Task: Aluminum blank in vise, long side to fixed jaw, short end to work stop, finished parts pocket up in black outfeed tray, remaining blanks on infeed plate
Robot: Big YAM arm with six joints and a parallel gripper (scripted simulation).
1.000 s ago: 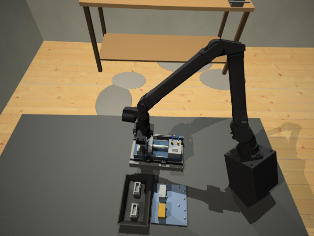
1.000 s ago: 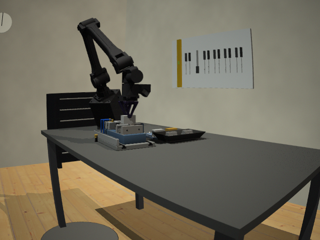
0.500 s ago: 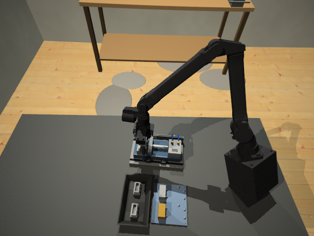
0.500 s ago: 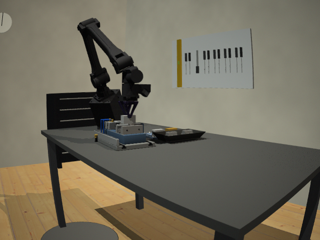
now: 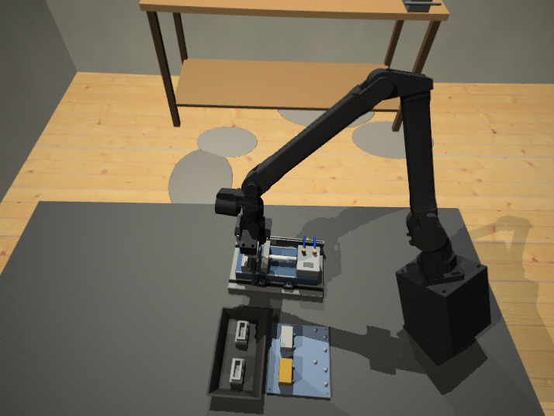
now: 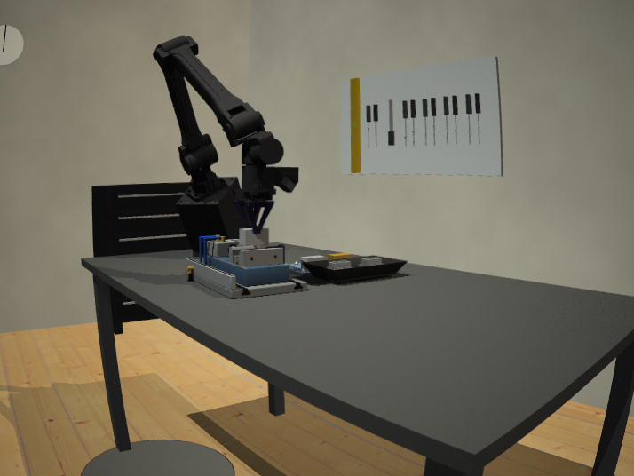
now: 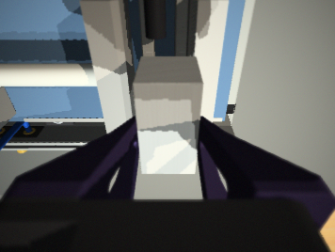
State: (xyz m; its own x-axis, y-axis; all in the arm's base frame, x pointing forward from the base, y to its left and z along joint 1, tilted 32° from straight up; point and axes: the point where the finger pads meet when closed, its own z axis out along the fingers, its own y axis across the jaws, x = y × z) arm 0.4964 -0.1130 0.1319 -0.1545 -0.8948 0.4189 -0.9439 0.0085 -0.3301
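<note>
My hand is 2 cm above the gray aluminum blank. Also, from my hand: moving jaw: 4 cm behind, 1 cm to the left, 6 cm below; then fixed jaw: 2 cm ahead, 6 cm below; then work stop rod: 5 cm to the left, 5 cm below.
</note>
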